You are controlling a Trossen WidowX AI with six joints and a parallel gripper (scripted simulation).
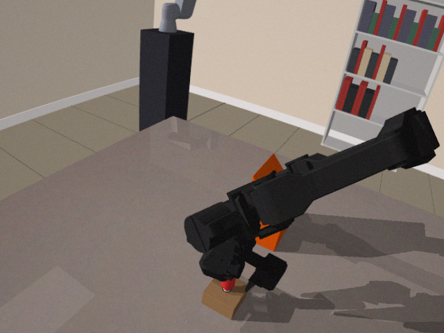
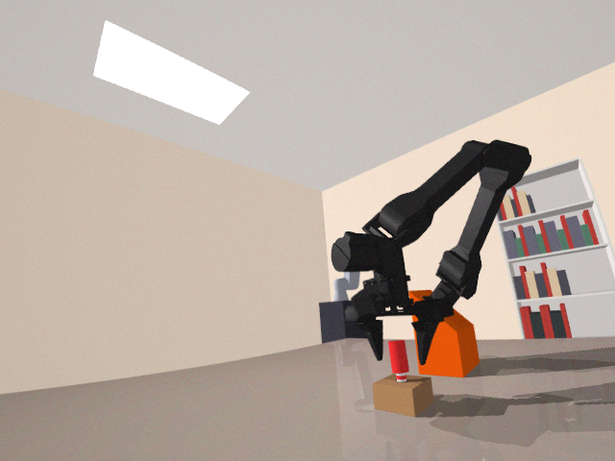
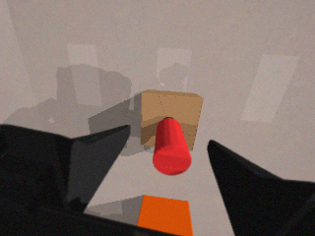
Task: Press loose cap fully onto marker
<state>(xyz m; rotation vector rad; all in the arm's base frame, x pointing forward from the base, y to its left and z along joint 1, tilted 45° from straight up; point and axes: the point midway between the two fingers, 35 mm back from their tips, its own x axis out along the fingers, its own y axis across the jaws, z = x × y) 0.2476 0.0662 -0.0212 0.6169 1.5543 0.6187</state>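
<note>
My gripper tip is 10 mm below the red cap. From my gripper tip the other things lie so: tan holder block 50 mm below.
</note>
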